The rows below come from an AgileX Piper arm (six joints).
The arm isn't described. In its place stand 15 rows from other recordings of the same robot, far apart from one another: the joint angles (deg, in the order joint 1, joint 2, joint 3, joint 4, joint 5, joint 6), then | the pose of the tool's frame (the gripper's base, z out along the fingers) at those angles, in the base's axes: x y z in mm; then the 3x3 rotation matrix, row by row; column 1 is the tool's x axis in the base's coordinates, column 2 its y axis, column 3 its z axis.
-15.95, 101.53, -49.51, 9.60, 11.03, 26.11 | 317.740 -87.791 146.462; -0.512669 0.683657 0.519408; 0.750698 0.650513 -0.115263; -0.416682 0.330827 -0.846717
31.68, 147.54, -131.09, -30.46, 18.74, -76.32 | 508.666 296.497 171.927; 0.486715 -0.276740 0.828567; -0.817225 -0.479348 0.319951; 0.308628 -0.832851 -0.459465
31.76, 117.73, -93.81, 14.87, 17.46, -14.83 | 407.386 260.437 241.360; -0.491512 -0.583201 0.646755; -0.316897 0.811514 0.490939; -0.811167 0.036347 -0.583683
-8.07, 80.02, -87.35, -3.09, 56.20, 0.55 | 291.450 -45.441 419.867; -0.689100 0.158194 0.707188; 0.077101 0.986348 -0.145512; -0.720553 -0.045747 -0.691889
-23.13, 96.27, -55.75, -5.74, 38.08, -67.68 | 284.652 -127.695 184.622; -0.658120 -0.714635 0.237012; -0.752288 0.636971 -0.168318; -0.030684 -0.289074 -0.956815
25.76, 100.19, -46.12, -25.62, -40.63, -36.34 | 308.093 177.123 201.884; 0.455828 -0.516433 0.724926; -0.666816 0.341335 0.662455; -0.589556 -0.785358 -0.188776
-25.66, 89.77, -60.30, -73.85, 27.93, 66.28 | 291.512 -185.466 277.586; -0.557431 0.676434 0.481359; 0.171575 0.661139 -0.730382; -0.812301 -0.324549 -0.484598
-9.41, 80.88, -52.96, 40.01, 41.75, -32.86 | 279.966 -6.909 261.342; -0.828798 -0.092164 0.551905; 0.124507 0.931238 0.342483; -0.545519 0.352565 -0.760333
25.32, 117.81, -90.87, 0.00, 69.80, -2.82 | 365.133 172.754 190.498; -0.881380 -0.471607 -0.027504; -0.471430 0.881808 -0.013013; 0.030390 0.001497 -0.999537
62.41, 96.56, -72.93, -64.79, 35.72, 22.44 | 217.685 312.784 294.805; 0.122404 -0.603833 0.787657; -0.880636 0.299923 0.366780; -0.457710 -0.738534 -0.495045
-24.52, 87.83, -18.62, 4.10, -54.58, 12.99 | 221.903 -107.048 175.133; -0.024204 0.490514 0.871097; 0.301850 0.834270 -0.461390; -0.953048 0.251773 -0.168254
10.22, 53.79, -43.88, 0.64, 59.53, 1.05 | 152.680 28.417 292.004; -0.891934 -0.160158 0.422851; -0.136432 0.986908 0.086018; -0.431092 0.019032 -0.902107
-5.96, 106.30, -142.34, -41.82, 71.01, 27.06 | 347.589 -93.975 535.493; -0.277494 0.717582 0.638806; 0.175567 0.691598 -0.700620; -0.944549 -0.082265 -0.317898
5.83, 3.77, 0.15, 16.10, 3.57, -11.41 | 61.471 7.856 203.055; -0.050371 -0.115014 0.992086; 0.076516 0.989983 0.118655; -0.995795 0.081887 -0.041066
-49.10, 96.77, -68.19, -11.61, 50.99, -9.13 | 208.598 -262.547 232.311; -0.823478 0.564153 0.060127; 0.522234 0.795143 -0.308252; -0.221711 -0.222438 -0.949403
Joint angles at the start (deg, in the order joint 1, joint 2, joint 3, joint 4, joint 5, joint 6):
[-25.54 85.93 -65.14 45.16 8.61 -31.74]
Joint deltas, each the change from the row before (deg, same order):
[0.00 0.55 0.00 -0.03 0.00 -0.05]
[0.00 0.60 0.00 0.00 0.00 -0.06]
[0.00 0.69 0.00 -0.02 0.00 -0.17]
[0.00 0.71 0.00 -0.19 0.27 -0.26]
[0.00 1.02 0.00 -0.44 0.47 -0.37]
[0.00 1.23 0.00 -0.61 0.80 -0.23]
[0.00 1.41 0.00 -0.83 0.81 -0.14]
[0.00 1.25 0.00 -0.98 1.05 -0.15]
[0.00 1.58 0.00 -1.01 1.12 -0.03]
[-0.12 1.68 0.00 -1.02 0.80 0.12]
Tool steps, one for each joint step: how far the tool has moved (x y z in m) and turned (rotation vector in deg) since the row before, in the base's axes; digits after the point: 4 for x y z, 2 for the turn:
[0.0017 -0.0008 -0.0034 0.17 0.52 0.03]
[0.0019 -0.0009 -0.0037 0.21 0.56 0.02]
[0.0021 -0.0010 -0.0043 0.13 0.68 0.07]
[0.0021 -0.0007 -0.0047 0.05 0.94 0.35]
[0.0029 -0.0009 -0.0069 -0.01 1.46 0.61]
[0.0032 -0.0007 -0.0087 0.24 1.86 0.84]
[0.0035 -0.0009 -0.0099 0.23 2.09 0.89]
[0.0027 -0.0003 -0.0092 0.18 2.13 1.11]
[0.0032 -0.0005 -0.0115 0.46 2.46 1.11]
[0.0028 -0.0016 -0.0119 0.46 2.34 0.72]

